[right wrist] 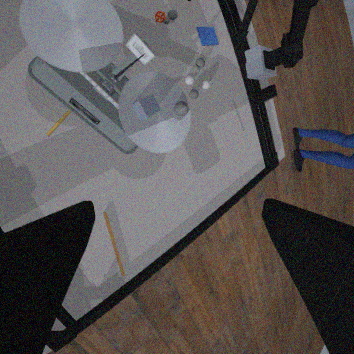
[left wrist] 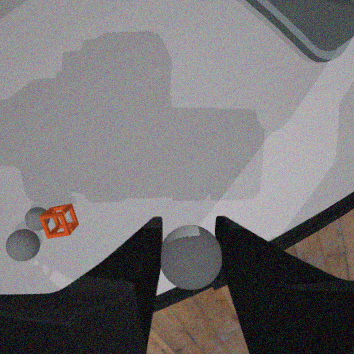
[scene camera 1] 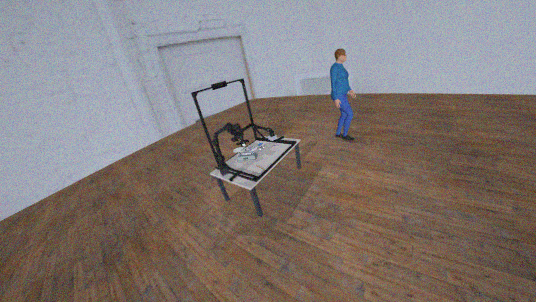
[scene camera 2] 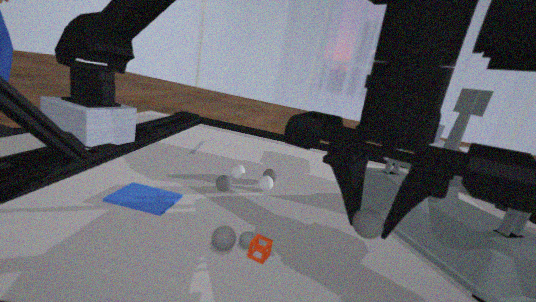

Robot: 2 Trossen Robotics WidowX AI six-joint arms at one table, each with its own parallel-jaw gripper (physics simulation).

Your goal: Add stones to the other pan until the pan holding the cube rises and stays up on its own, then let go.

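Places are measured from the left arm's base along level axes (x left, y back, z up), in millimetres.
Pixels of known places: left gripper, fingertip midpoint: [left wrist: 188, 224] [scene camera 1: 243, 147] [scene camera 2: 368, 230]; right gripper, fingertip midpoint: [right wrist: 179, 208] [scene camera 1: 241, 138]; left arm's base, link origin: [right wrist: 268, 60] [scene camera 1: 272, 135] [scene camera 2: 92, 102]; right arm's base, link origin: [scene camera 1: 222, 167].
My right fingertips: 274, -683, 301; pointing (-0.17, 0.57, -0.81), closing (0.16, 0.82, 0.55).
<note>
Ahead of a thing's pixels: the offset from my right fingertips to its middle, as dx, dy, dz. "spot": to the spot under its first point.
My left gripper [scene camera 2: 371, 226] [left wrist: 188, 224] is shut on a grey stone {-385, +188, -303} [scene camera 2: 368, 224] [left wrist: 191, 257], held beside the grey-green balance base {-161, +87, -272} [scene camera 2: 425, 260] [left wrist: 325, 52]. In the right wrist view the blue-grey cube {-96, +118, -230} [right wrist: 149, 106] rests on the smaller-looking, apparently lower pan {-90, +150, -246} [right wrist: 165, 137]; the other pan {-232, +24, -234} [right wrist: 65, 25] looks larger and higher. A grey stone {-92, +193, -231} [right wrist: 180, 108] shows at the cube pan's edge; I cannot tell if it is on it. Grey stones {-392, +329, -375} [scene camera 2: 223, 238] {-258, +407, -375} [scene camera 2: 223, 183] and white stones {-191, +416, -375} [scene camera 2: 238, 171] {-201, +353, -375} [scene camera 2: 266, 183] lie on the table. My right gripper [right wrist: 179, 208] is open and empty.
An orange open-frame cube {-379, +288, -379} [scene camera 2: 260, 248] [left wrist: 59, 221] [right wrist: 160, 17] sits by two grey stones. A blue square {spot: -367, +470, -384} [scene camera 2: 143, 198] [right wrist: 207, 36] lies flat. One pencil {+188, +48, -386} [right wrist: 114, 243] lies near the table edge; another {-119, +2, -385} [right wrist: 59, 123] is by the balance. A person [scene camera 1: 340, 82] stands beyond the table.
</note>
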